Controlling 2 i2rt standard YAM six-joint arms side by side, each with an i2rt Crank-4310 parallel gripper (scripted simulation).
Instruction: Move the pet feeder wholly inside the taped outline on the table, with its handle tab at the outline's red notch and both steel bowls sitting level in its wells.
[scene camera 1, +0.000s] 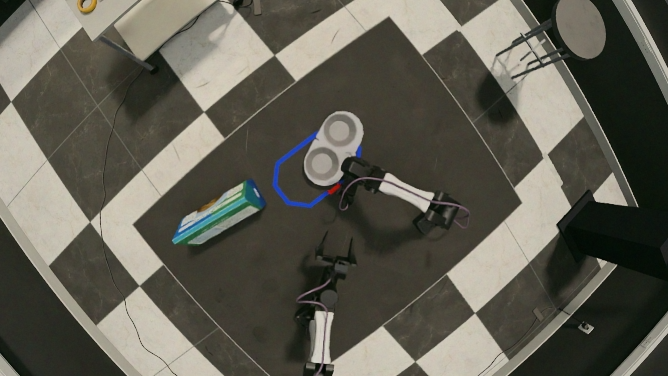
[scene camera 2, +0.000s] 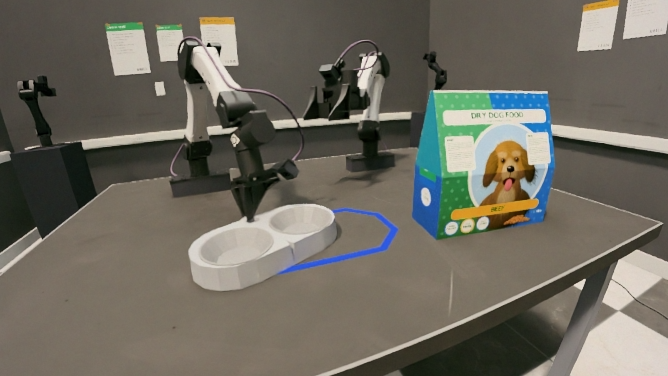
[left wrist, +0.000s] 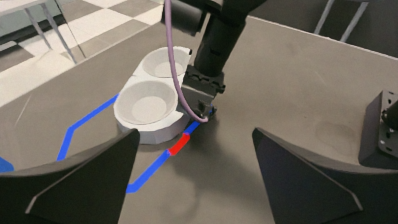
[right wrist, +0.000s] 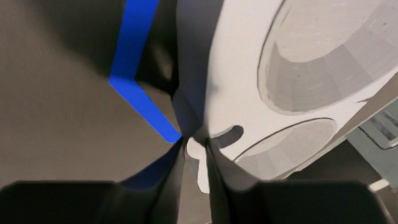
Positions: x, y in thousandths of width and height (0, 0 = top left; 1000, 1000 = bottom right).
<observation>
In view: my left gripper (scene camera 2: 472, 315), my right gripper (scene camera 2: 372, 586), a white pet feeder (scene camera 2: 432, 664) and a dog food box (scene camera 2: 727, 432).
The white pet feeder shows as well in scene camera 1 (scene camera 1: 513, 406) and in the right wrist view (right wrist: 549, 248). The dog food box also shows in scene camera 1 (scene camera 1: 368, 531). My left gripper shows as well in the left wrist view (left wrist: 494, 583). The right wrist view does not show the dog food box: it is out of frame.
</observation>
